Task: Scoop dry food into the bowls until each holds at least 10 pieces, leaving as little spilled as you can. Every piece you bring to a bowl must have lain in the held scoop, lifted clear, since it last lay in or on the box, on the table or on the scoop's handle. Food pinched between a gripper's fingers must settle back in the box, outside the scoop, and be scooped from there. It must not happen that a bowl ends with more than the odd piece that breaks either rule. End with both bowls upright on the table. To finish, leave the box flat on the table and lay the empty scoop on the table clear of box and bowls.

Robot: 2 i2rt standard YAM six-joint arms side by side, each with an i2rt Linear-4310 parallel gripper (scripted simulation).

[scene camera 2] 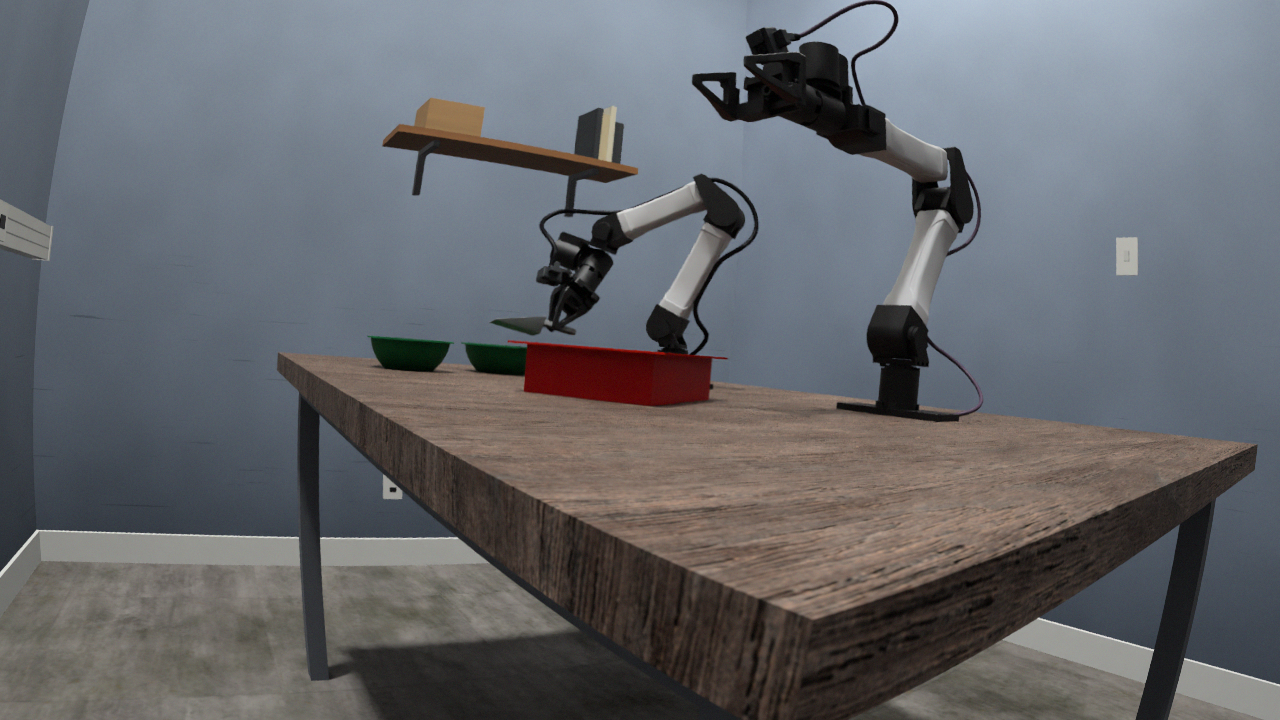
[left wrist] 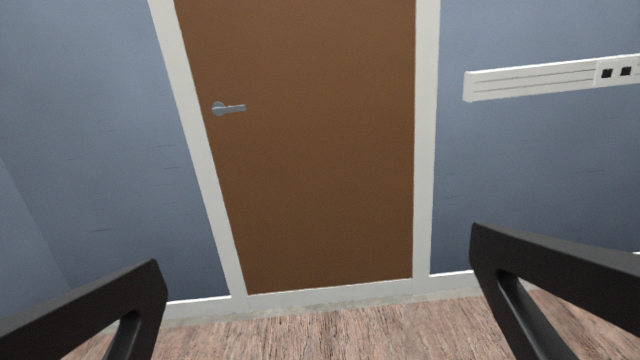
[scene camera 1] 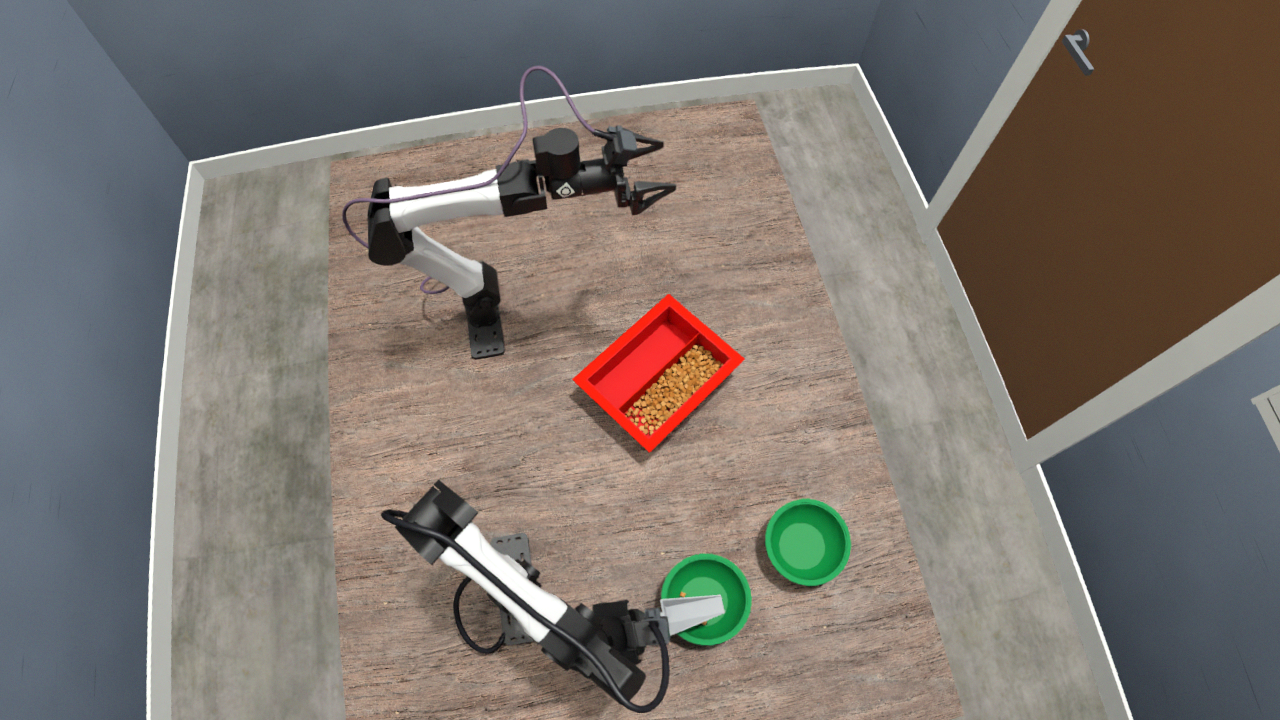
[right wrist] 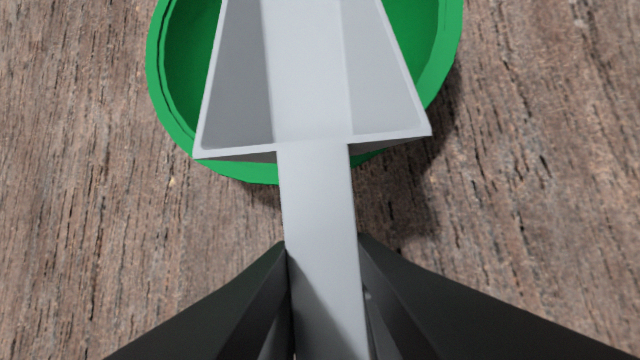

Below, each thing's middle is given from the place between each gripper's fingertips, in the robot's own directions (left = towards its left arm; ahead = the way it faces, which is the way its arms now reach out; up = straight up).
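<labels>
My right hand [scene camera 1: 647,620] is 5 cm short of the grey scoop [scene camera 1: 683,613]. I also see the red box [scene camera 1: 618,377], which is 12 cm ahead of my right hand, 47 cm to the left of it and 5 cm below it.
From my left hand [scene camera 2: 717,70], I find the red box 4 cm behind, 22 cm to the right and 36 cm below, while the grey scoop is 11 cm behind that hand, 69 cm to the right of it and 31 cm below it. Going by its middle, the red box is nearer to my left hand than to my right hand.
</labels>
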